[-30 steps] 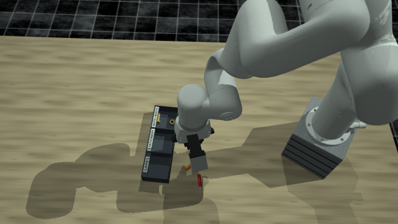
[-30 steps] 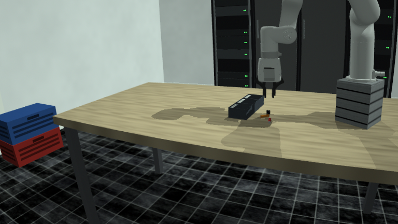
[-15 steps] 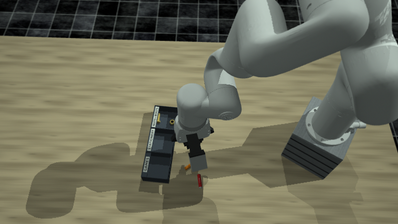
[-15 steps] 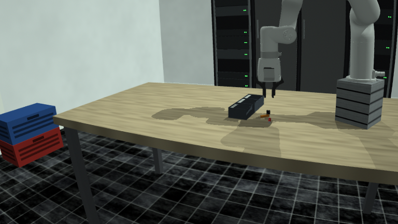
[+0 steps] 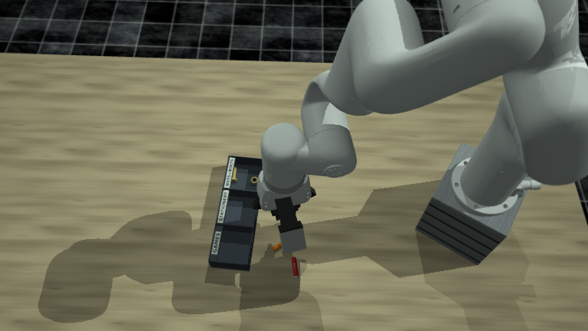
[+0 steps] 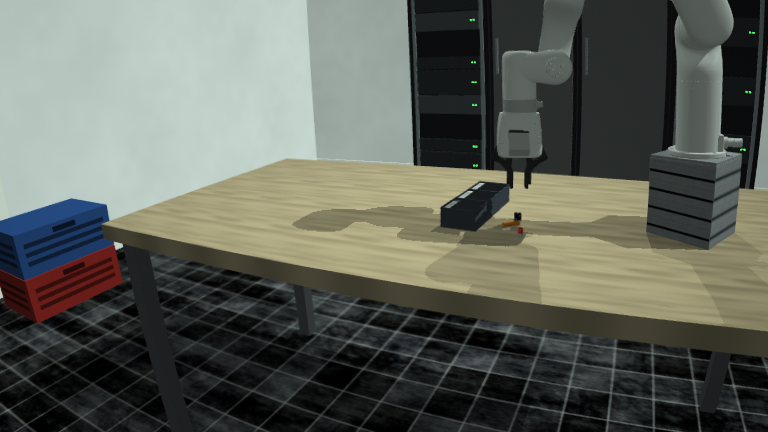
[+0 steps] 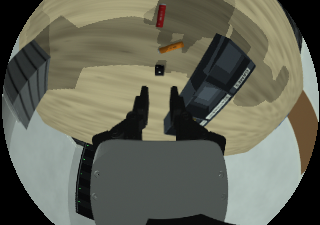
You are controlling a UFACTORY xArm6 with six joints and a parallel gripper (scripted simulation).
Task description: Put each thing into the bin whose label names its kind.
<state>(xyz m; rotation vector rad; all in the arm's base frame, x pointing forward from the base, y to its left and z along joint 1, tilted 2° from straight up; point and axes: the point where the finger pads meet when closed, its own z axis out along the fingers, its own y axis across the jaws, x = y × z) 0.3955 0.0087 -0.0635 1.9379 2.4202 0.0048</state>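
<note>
The black die is 90 mm below my hand. The rest, counted from my hand: dark three-part bin: 100 mm ahead, 80 mm below, 30 mm to the right; then red cylinder: 100 mm to the left, 90 mm below, 20 mm behind; then orange stick: 90 mm below, 50 mm to the left, 10 mm ahead.
</note>
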